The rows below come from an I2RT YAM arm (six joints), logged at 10 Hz.
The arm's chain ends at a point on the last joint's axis. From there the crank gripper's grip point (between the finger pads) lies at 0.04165 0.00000 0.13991 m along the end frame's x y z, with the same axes.
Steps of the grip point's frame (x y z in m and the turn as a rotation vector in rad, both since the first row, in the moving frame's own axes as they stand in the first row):
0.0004 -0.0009 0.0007 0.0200 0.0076 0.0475
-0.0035 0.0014 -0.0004 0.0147 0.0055 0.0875
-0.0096 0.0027 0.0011 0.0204 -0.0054 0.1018
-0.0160 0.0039 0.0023 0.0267 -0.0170 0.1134
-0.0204 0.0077 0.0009 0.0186 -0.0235 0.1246
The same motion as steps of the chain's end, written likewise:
-0.0007 -0.0001 0.0010 0.0200 0.0076 0.0475
-0.0042 -0.0002 -0.0002 0.0147 0.0055 0.0875
-0.0088 0.0014 0.0009 0.0204 -0.0054 0.1018
-0.0136 0.0031 0.0016 0.0267 -0.0170 0.1134
-0.0169 0.0053 -0.0001 0.0186 -0.0235 0.1246

